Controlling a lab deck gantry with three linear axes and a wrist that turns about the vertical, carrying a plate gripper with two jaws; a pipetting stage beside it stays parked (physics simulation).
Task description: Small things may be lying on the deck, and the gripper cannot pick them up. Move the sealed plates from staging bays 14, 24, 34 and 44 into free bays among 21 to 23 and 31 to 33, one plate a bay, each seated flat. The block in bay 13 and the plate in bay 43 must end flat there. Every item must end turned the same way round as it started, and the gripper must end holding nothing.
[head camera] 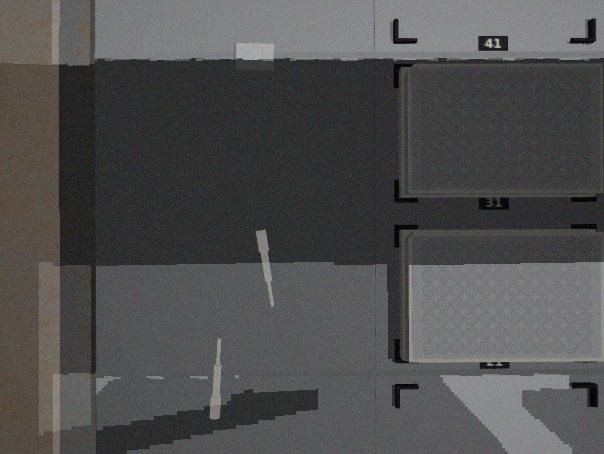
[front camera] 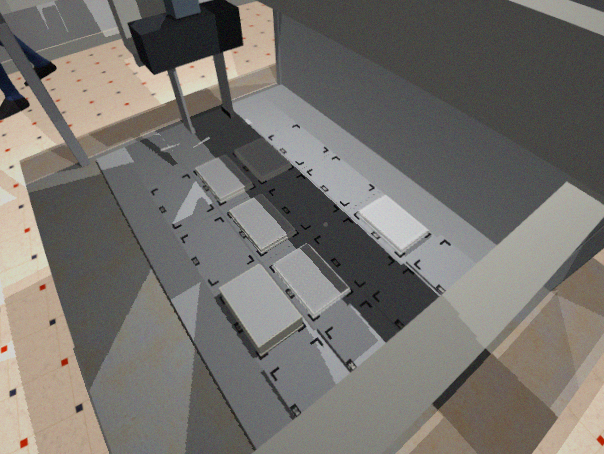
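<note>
Sealed plates lie flat in bay 21, bay 22, bay 23 and bay 31. The tall block sits flat in bay 13. A white plate sits flat in bay 43. Bays 32 and 33 hold no plate. The visible parts of bays 14, 24, 34 and 44 show no plate; the front wall hides some of them. My gripper is open and empty at the far end of the deck, beyond the plates in 21 and 31; its jaws do not show in the head view.
Two thin tip-like pieces lie on the deck left of bay 21 in the head view. A small white block lies farther up. A small round thing lies between bays 32 and 33. The front wall crosses the near side.
</note>
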